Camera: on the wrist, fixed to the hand. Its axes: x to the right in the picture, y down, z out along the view.
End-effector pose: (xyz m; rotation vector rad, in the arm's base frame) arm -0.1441 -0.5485 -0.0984 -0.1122 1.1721 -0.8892
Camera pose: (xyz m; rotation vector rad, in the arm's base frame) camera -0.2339 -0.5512 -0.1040 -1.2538 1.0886 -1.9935
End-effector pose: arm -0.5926 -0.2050 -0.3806 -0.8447 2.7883 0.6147
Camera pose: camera -0.5660 -0.2725 -0.3273 -2.3903 1.3720 0.5378
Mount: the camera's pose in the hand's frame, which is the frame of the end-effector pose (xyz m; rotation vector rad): -0.0030 -0.0479 -0.0761 -0.2171 0.0084 -1.4610
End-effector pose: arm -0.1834 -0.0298 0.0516 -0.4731 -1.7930 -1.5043
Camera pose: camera -0.1917 -0.1136 0.0200 -0.8540 1.6807 2.1691
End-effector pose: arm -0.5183 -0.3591 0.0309 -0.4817 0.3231 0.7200
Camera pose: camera -0.4961 -0.4318 -0.0172 -0.7645 -0.1473 -0.6791
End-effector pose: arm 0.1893 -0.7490 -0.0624 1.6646 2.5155 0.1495
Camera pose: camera 0.1351 -0.7716 0.0058 -0.4447 2.8386 0.2340
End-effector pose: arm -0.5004 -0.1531 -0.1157 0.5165 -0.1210 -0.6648
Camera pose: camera -0.5091 -0.1513 -0.2052 0.3299 0.3868 -2.0699
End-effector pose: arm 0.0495 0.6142 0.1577 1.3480 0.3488 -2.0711
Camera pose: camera 0.0748 0.6925 0.1213 -0.7177 -1.4188 2.1308
